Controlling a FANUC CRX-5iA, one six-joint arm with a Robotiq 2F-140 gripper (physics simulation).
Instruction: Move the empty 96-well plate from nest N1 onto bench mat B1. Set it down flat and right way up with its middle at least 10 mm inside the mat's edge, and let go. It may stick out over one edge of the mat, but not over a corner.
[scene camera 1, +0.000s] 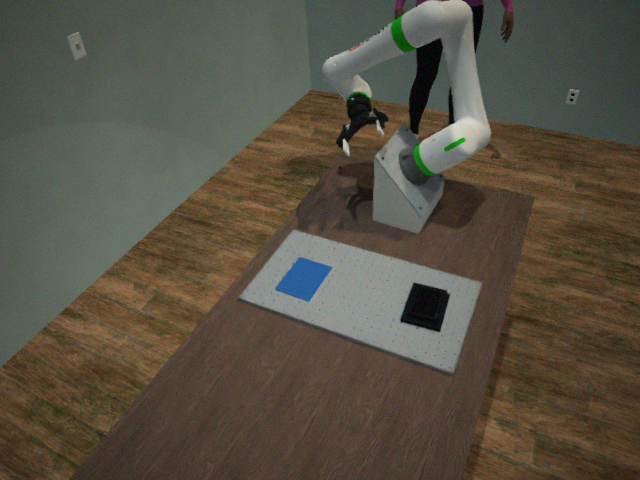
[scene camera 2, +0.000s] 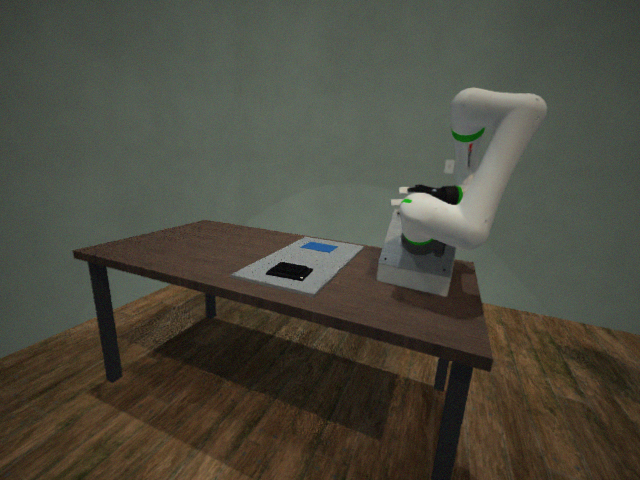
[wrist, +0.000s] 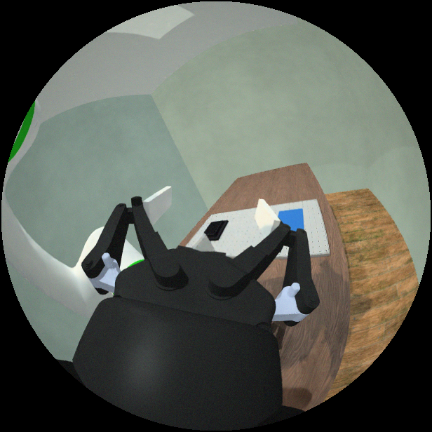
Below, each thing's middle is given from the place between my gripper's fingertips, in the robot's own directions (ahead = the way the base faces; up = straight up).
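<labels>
Positions from my hand: bench mat B1 (scene camera 1: 303, 279), 320 mm below and 380 mm ahead; black 96-well plate (scene camera 1: 426, 303), far below, far ahead and far to the left.
</labels>
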